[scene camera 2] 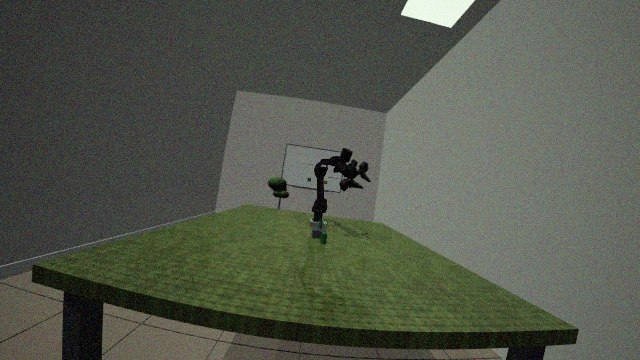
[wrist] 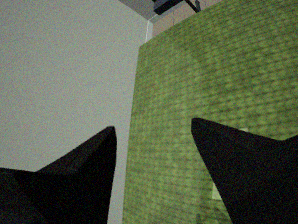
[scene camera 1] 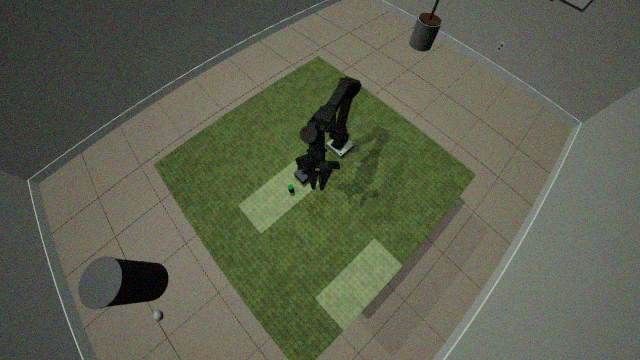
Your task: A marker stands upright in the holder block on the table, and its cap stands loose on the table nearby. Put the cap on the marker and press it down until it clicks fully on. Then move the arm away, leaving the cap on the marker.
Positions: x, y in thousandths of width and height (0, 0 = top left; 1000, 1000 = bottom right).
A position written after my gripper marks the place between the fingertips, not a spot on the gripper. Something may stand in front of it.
In view: my gripper (scene camera 1: 496, 526).
My gripper is seen too in the wrist view (wrist: 518, 578).
